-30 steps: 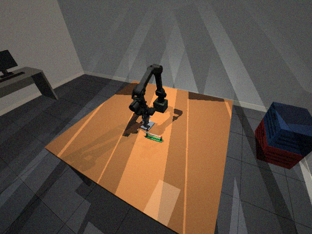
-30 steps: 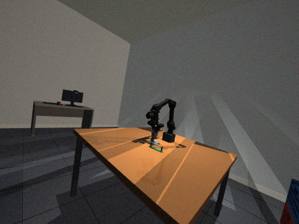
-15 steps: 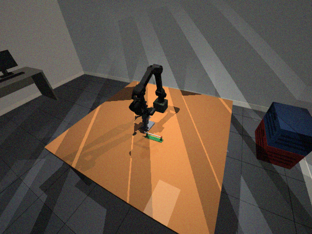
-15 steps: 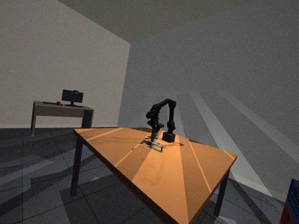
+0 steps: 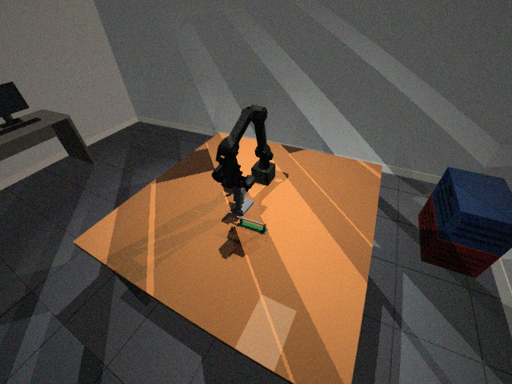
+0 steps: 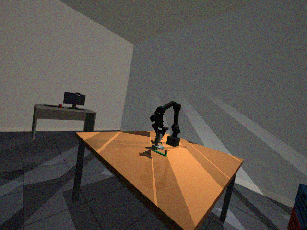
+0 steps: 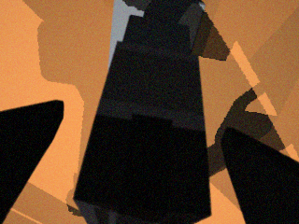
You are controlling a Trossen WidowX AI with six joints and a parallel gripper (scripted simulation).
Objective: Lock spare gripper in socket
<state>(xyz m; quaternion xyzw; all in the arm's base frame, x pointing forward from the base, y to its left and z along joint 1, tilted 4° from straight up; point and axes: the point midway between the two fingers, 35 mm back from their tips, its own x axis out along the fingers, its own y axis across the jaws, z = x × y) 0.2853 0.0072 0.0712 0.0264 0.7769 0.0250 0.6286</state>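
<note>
Now: gripper tip 10 mm above the spare gripper. From my gripper tip the other things lie so: green mount 120 mm to the left, 110 mm below, 90 mm ahead.
</note>
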